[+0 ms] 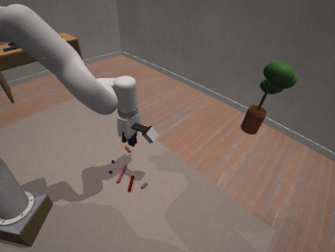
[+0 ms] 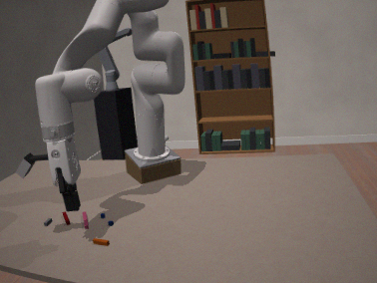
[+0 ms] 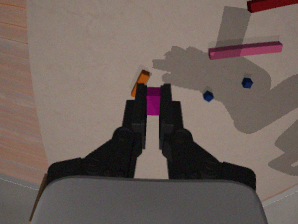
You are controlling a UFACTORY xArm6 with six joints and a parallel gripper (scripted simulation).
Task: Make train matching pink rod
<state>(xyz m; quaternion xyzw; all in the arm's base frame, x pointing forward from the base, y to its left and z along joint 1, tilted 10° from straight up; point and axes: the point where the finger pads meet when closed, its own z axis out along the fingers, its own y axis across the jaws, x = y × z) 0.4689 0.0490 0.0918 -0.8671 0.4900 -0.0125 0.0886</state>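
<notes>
My gripper is now 100 mm above the pink rod, 90 mm past it and 60 mm to the left of it. Round my hand: orange rod: 100 mm below, 50 mm to the left, 10 mm behind; red rod: 130 mm to the right, 100 mm below, 70 mm behind; magenta rod: 20 mm below.
</notes>
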